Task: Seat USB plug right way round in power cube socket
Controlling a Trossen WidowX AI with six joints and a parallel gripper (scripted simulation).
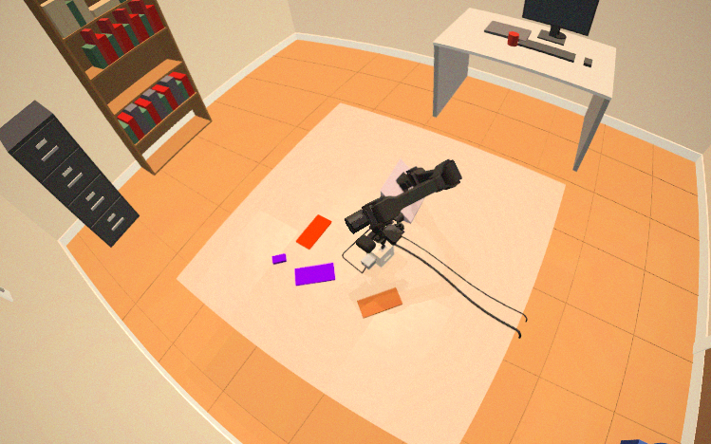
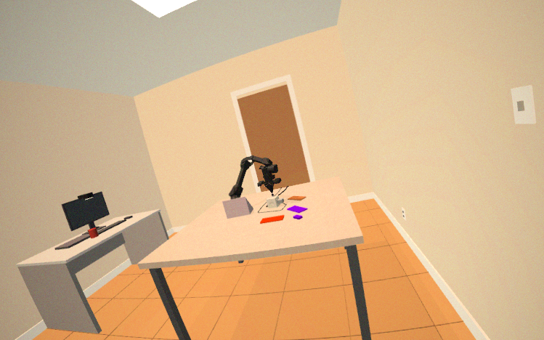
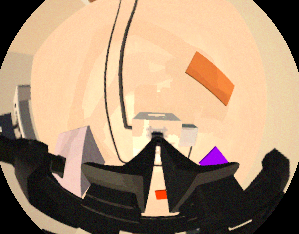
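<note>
Now: the USB plug 2 cm below my gripper tip.
</note>
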